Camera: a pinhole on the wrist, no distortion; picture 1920 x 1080 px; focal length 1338.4 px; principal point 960.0 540.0 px. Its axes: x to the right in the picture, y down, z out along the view. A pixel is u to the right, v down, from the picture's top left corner.
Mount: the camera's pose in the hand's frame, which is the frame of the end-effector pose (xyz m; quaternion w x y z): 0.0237 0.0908 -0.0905 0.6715 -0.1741 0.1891 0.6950
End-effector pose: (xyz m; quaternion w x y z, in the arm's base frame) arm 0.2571 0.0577 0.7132 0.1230 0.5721 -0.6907 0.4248
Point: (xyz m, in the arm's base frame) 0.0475 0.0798 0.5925
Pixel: 1808 1005
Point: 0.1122 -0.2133 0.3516
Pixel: 825 640
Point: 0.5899 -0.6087 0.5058
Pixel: outside the picture
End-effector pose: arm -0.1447 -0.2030 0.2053 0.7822 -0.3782 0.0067 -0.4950
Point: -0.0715 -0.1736 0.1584
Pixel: 210 983
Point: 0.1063 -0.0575 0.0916
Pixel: 1378 795
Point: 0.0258 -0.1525 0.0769
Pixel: 1566 744
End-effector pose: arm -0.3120 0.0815 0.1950 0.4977 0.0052 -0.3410 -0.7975
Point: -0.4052 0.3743 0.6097
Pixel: 151 777
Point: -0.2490 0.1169 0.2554
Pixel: outside the picture
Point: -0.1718 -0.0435 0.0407
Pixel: behind the camera
